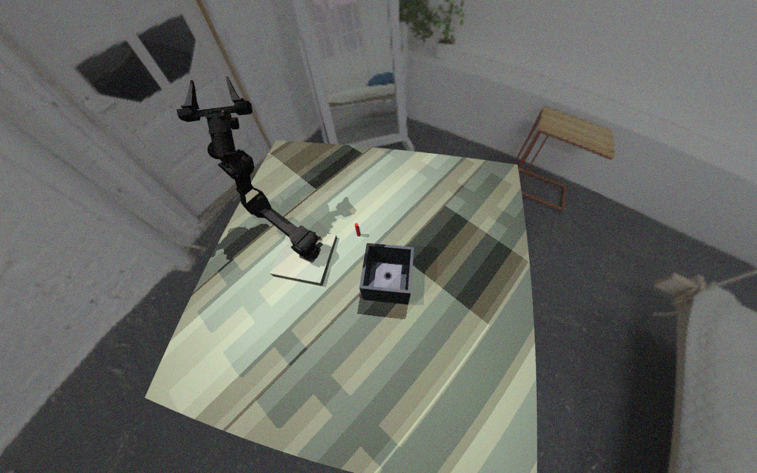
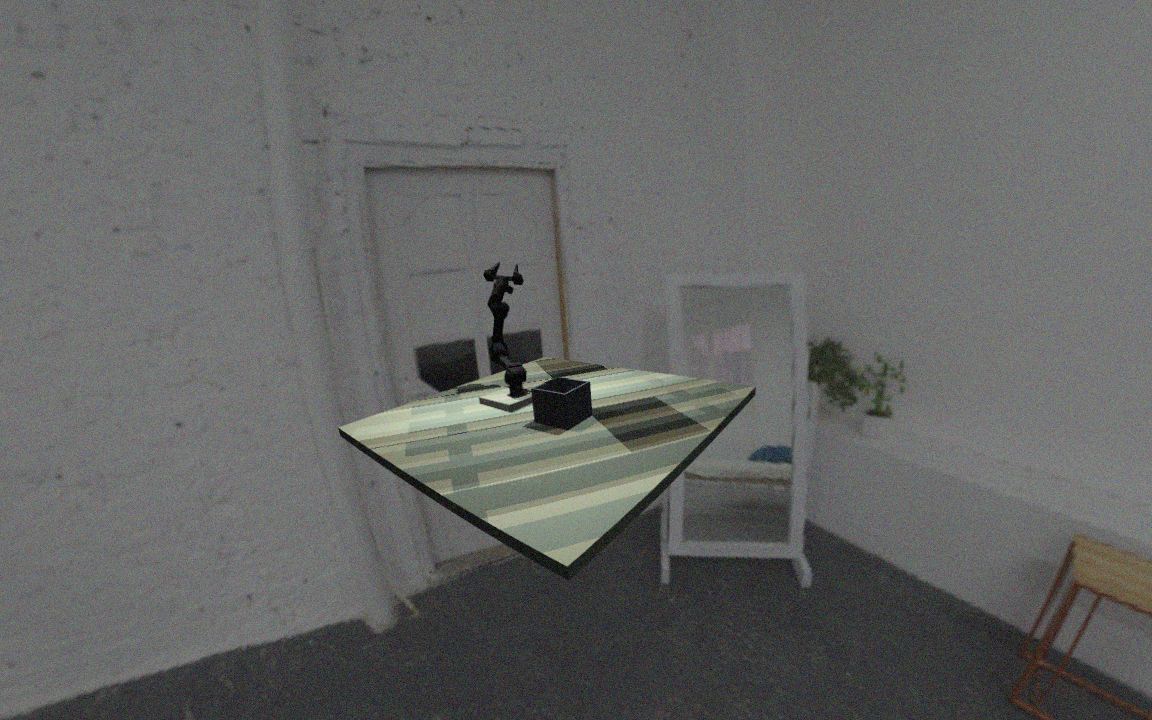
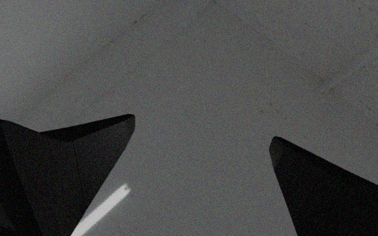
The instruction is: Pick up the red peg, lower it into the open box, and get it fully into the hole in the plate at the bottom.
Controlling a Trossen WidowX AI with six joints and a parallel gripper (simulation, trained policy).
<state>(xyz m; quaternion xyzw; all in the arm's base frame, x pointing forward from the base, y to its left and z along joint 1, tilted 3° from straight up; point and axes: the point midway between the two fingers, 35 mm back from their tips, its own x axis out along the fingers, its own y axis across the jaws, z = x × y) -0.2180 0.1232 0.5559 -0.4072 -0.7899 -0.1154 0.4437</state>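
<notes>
Now: gripper tip 380 mm short of the red peg, 10 mm to the left of it and 560 mm above it. The rest, counted from my gripper tip: pale plate 560 mm ahead, 150 mm to the right, 550 mm below.
</notes>
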